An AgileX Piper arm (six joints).
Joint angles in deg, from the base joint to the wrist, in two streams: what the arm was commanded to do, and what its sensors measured. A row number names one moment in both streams.
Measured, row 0: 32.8, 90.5, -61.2, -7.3, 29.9, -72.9
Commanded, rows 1 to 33: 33.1, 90.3, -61.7, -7.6, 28.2, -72.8; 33.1, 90.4, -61.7, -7.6, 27.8, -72.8; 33.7, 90.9, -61.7, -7.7, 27.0, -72.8; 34.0, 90.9, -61.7, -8.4, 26.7, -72.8; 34.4, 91.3, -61.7, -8.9, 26.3, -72.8; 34.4, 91.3, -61.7, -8.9, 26.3, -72.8; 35.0, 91.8, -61.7, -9.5, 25.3, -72.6; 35.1, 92.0, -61.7, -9.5, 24.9, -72.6; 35.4, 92.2, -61.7, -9.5, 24.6, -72.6; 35.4, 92.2, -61.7, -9.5, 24.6, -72.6; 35.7, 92.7, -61.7, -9.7, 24.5, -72.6; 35.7, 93.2, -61.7, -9.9, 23.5, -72.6; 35.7, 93.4, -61.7, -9.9, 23.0, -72.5; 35.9, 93.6, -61.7, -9.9, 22.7, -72.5; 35.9, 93.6, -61.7, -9.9, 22.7, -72.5; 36.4, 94.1, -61.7, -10.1, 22.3, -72.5; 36.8, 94.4, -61.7, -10.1, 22.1, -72.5; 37.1, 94.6, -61.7, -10.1, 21.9, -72.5; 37.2, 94.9, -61.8, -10.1, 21.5, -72.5; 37.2, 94.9, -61.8, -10.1, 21.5, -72.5; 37.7, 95.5, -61.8, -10.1, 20.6, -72.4; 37.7, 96.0, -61.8, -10.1, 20.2, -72.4; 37.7, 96.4, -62.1, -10.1, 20.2, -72.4; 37.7, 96.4, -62.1, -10.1, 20.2, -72.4; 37.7, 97.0, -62.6, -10.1, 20.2, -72.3; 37.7, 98.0, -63.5, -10.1, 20.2, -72.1; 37.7, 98.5, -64.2, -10.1, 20.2, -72.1; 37.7, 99.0, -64.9, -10.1, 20.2, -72.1; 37.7, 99.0, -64.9, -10.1, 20.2, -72.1; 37.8, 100.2, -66.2, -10.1, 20.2, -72.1; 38.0, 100.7, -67.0, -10.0, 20.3, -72.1; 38.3, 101.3, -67.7, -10.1, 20.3, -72.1; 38.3, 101.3, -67.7, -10.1, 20.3, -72.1
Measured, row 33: 37.6, 99.9, -65.8, -10.1, 20.4, -72.8
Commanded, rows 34 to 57: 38.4, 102.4, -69.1, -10.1, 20.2, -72.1; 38.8, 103.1, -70.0, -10.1, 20.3, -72.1; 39.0, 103.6, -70.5, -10.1, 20.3, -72.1; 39.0, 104.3, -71.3, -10.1, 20.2, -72.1; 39.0, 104.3, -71.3, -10.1, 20.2, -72.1; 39.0, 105.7, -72.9, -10.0, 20.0, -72.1; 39.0, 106.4, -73.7, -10.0, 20.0, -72.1; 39.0, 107.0, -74.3, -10.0, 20.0, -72.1; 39.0, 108.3, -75.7, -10.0, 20.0, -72.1; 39.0, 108.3, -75.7, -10.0, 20.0, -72.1; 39.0, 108.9, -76.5, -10.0, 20.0, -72.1; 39.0, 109.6, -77.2, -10.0, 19.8, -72.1; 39.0, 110.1, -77.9, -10.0, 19.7, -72.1; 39.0, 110.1, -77.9, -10.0, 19.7, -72.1; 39.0, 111.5, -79.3, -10.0, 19.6, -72.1; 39.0, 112.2, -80.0, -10.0, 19.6, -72.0; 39.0, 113.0, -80.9, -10.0, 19.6, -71.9; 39.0, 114.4, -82.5, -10.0, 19.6, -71.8; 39.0, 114.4, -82.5, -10.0, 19.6, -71.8; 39.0, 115.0, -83.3, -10.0, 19.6, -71.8; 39.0, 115.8, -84.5, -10.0, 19.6, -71.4; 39.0, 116.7, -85.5, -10.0, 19.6, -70.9; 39.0, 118.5, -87.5, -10.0, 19.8, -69.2; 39.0, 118.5, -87.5, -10.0, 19.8, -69.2
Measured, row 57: 38.8, 116.5, -84.7, -10.2, 20.0, -71.4
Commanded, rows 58 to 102: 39.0, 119.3, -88.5, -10.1, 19.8, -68.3; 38.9, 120.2, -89.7, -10.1, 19.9, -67.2; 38.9, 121.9, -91.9, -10.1, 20.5, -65.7; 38.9, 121.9, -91.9, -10.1, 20.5, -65.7; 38.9, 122.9, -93.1, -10.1, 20.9, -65.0; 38.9, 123.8, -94.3, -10.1, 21.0, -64.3; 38.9, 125.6, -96.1, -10.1, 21.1, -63.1; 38.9, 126.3, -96.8, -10.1, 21.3, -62.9; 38.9, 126.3, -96.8, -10.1, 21.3, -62.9; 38.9, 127.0, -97.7, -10.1, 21.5, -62.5; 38.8, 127.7, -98.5, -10.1, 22.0, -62.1; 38.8, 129.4, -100.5, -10.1, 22.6, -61.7; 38.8, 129.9, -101.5, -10.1, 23.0, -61.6; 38.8, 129.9, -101.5, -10.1, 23.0, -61.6; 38.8, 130.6, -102.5, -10.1, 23.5, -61.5; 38.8, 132.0, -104.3, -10.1, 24.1, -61.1; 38.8, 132.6, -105.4, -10.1, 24.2, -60.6; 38.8, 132.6, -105.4, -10.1, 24.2, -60.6; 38.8, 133.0, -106.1, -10.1, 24.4, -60.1; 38.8, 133.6, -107.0, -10.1, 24.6, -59.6; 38.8, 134.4, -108.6, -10.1, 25.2, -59.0; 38.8, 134.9, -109.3, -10.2, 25.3, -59.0; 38.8, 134.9, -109.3, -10.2, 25.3, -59.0; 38.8, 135.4, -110.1, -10.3, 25.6, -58.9; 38.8, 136.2, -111.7, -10.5, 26.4, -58.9; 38.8, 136.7, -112.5, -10.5, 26.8, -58.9; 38.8, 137.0, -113.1, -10.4, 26.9, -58.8; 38.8, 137.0, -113.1, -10.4, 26.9, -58.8; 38.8, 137.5, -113.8, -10.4, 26.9, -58.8; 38.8, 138.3, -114.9, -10.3, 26.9, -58.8; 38.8, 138.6, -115.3, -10.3, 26.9, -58.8; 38.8, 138.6, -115.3, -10.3, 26.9, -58.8; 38.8, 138.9, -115.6, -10.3, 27.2, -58.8; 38.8, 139.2, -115.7, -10.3, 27.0, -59.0; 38.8, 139.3, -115.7, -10.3, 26.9, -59.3; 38.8, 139.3, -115.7, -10.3, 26.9, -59.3; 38.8, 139.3, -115.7, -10.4, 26.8, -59.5; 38.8, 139.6, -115.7, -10.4, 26.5, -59.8; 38.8, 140.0, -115.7, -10.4, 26.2, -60.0; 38.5, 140.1, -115.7, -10.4, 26.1, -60.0; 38.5, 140.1, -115.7, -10.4, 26.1, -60.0; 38.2, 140.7, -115.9, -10.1, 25.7, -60.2; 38.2, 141.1, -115.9, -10.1, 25.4, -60.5; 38.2, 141.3, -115.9, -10.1, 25.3, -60.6; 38.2, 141.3, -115.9, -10.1, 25.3, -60.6
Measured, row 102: 38.6, 140.4, -115.6, -10.3, 26.0, -59.9
